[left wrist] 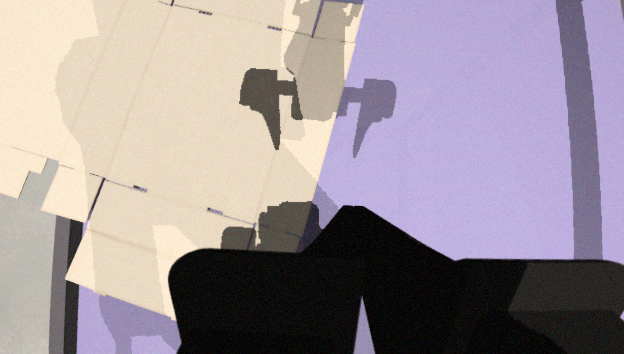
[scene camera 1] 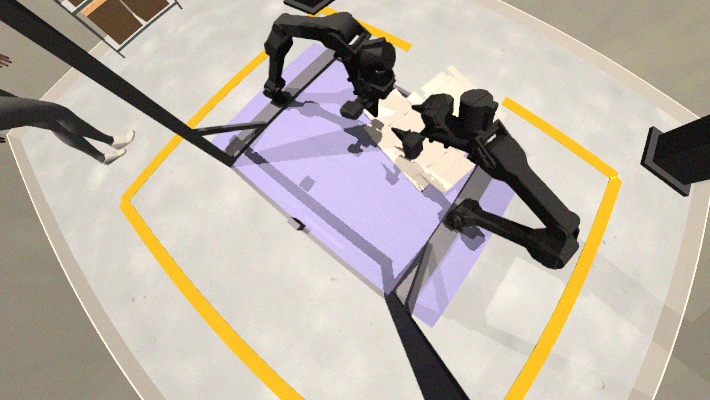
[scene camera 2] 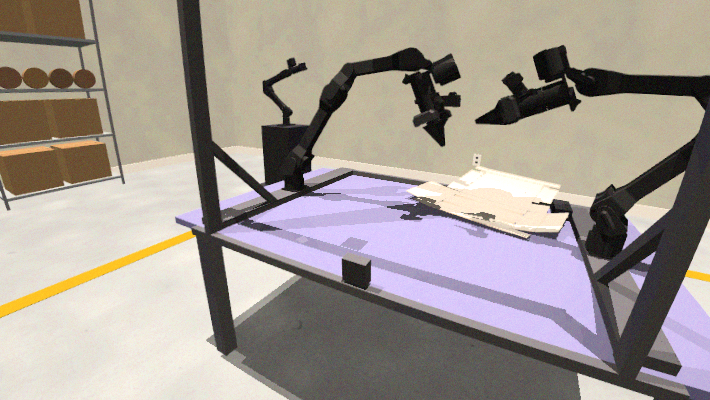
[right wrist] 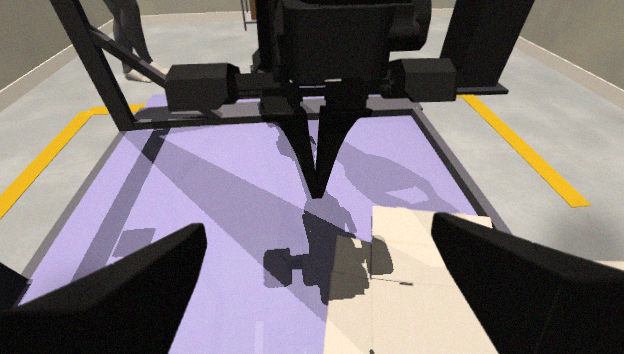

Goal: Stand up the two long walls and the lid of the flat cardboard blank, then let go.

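Pixels of known places: left gripper, fingertip midpoint: (left wrist: 351, 216) (scene camera 1: 376, 117) (scene camera 2: 443, 146) (right wrist: 316, 196); right gripper, fingertip midpoint: (scene camera 1: 401, 117) (scene camera 2: 478, 121) (right wrist: 320, 228); left arm's base, origin of the base link: (scene camera 1: 280, 100) (scene camera 2: 294, 188); right arm's base, origin of the base link: (scene camera 1: 454, 220) (scene camera 2: 602, 252).
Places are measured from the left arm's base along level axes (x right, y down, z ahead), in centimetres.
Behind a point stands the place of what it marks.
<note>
The cardboard blank (scene camera 1: 445, 165) {y 1.2, x -17.4, z 77.1 cm} (scene camera 2: 515, 202) {y 0.6, x -31.0, z 71.2 cm} (left wrist: 185, 100) {y 1.1, x -23.4, z 61.9 cm} (right wrist: 410, 320) {y 0.9, x -17.6, z 53.4 cm} lies mostly flat at the back right of the table, with slits and creases showing. No wall or lid stands upright. Its far part reaches past the table's back edge, and its near edge looks slightly off the table. My left gripper (scene camera 1: 374, 113) {y -19.5, x -5.7, z 49.6 cm} (scene camera 2: 442, 144) {y -19.5, x -5.7, z 49.6 cm} (left wrist: 351, 216) {y -19.5, x -5.7, z 49.6 cm} (right wrist: 316, 196) {y -19.5, x -5.7, z 49.6 cm} is shut and empty, above the table by the blank's left end in the scene views. My right gripper (scene camera 2: 477, 121) {y -27.1, x -4.8, z 58.3 cm} (right wrist: 320, 228) {y -27.1, x -4.8, z 58.3 cm} is open and empty, pointing left above the blank. Its arm hides part of the blank in scene camera 1.
The purple table (scene camera 1: 340, 200) {y 1.9, x 19.5, z 52.5 cm} (scene camera 2: 320, 220) {y 1.9, x 15.0, z 22.1 cm} has dark frame beams around it and an upright post (scene camera 2: 192, 100) {y -30.8, x 37.9, z 3.9 cm} at the front left. A small dark block (scene camera 1: 298, 224) {y -3.7, x 36.1, z 47.5 cm} (scene camera 2: 356, 271) {y -1.7, x 38.0, z 46.4 cm} sits at the front edge. Arm shadows fall across the blank and the table.
</note>
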